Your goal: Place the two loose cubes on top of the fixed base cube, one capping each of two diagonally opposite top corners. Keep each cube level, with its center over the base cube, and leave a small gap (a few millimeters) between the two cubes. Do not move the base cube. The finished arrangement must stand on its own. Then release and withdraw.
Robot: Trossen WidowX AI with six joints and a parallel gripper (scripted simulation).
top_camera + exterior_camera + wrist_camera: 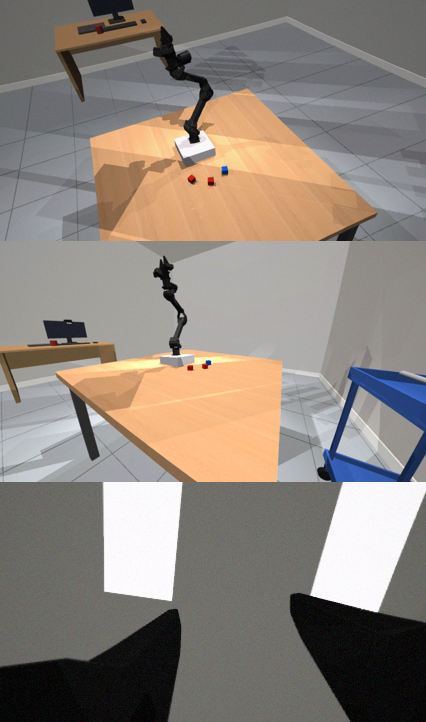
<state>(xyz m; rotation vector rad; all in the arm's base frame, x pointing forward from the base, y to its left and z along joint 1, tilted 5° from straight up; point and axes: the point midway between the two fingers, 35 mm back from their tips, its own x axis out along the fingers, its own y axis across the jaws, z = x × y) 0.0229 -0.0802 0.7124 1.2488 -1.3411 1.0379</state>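
The blue base cube is 80 cm below my gripper tip, 31 cm ahead of it and 19 cm to the left of it. Also, from my gripper tip: red cube 80 cm below, 36 cm ahead, 9 cm to the left.
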